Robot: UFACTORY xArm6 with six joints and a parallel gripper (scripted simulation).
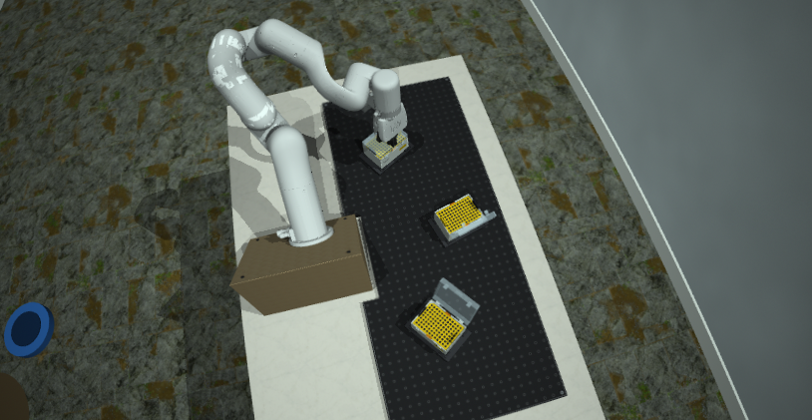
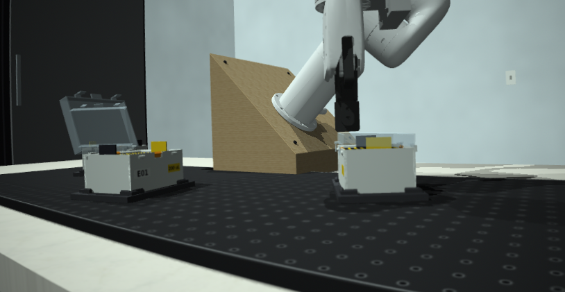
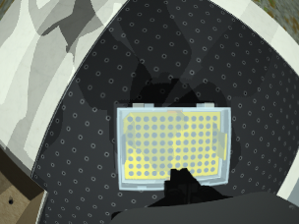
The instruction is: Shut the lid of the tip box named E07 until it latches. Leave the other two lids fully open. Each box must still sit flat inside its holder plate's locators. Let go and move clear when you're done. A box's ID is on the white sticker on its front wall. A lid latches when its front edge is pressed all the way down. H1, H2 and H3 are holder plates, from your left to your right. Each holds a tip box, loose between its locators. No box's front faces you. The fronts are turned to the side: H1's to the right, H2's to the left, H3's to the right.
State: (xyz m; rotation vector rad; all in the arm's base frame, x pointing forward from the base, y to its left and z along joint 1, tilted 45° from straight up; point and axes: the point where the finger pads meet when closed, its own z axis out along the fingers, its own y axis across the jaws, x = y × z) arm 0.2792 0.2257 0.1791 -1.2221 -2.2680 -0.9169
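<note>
Right now my hand is 4 cm above the clear lid, 3 cm to the right of it and 2 cm past it. From my hand the other things lie so: tip box: 29 cm to the right, 15 cm ahead, 3 cm below.
</note>
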